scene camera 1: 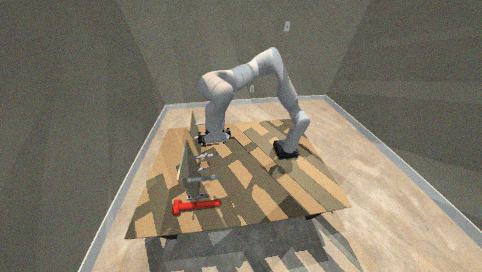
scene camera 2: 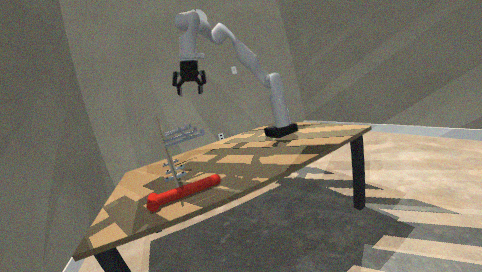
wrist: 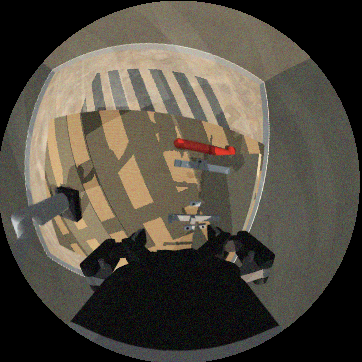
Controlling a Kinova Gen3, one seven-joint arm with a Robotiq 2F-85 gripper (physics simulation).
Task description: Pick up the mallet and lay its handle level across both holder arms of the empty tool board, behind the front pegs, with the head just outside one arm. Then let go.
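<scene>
The red mallet lies on the table beside the near end of the tool board, outside the nearer holder arm and well below arm height. Its handle runs roughly parallel to that arm, and its head is on the board side. The nearer holder arm and the farther holder arm stick out with no mallet on them. My gripper is open and empty, high above the board area and apart from the mallet.
Another upright board stands farther back in the same row. Small grey feet sit low at the tool board's near end. The table's front edge is close to the mallet. The robot's black base stands across the table.
</scene>
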